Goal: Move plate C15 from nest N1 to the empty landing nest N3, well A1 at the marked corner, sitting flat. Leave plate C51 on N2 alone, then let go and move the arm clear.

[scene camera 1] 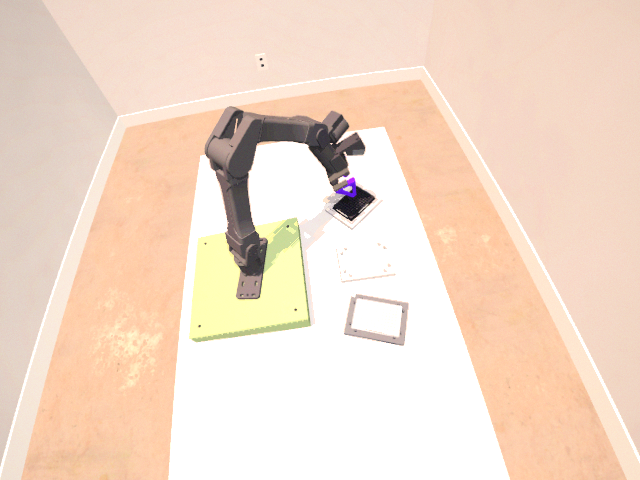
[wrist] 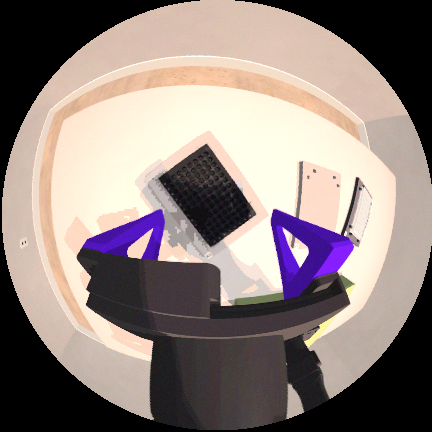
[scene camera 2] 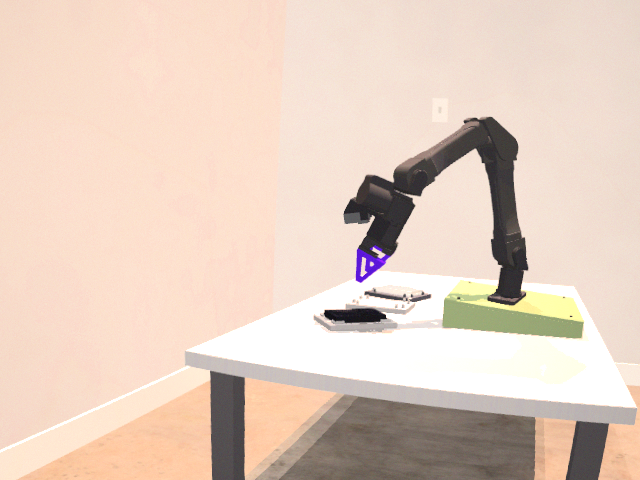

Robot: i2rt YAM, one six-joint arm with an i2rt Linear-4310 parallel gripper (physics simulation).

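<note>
A black well plate [scene camera 1: 353, 204] [scene camera 2: 356, 315] [wrist: 207, 195] sits in a pale nest [scene camera 1: 352, 223] [scene camera 2: 336, 326] [wrist: 261, 215]. The middle nest [scene camera 1: 366, 262] [scene camera 2: 382, 304] [wrist: 319, 200] is white and empty, with small corner posts. A white plate [scene camera 1: 377, 316] [scene camera 2: 398, 290] [wrist: 362, 212] sits on a grey nest [scene camera 1: 349, 317]. Plate labels and the A1 mark are not readable. My gripper [scene camera 1: 351, 192] [scene camera 2: 361, 279] [wrist: 217, 214] is open and empty, tilted, above the black plate and clear of it. In the wrist view the plate lies diagonally to the fingers.
The arm stands on a yellow-green base block [scene camera 1: 279, 304] [scene camera 2: 511, 328], beside the row of nests. All stand on a white table [scene camera 1: 310, 403] [scene camera 2: 413, 356]. Walls [scene camera 1: 542, 129] [scene camera 2: 129, 180] rise beyond the table.
</note>
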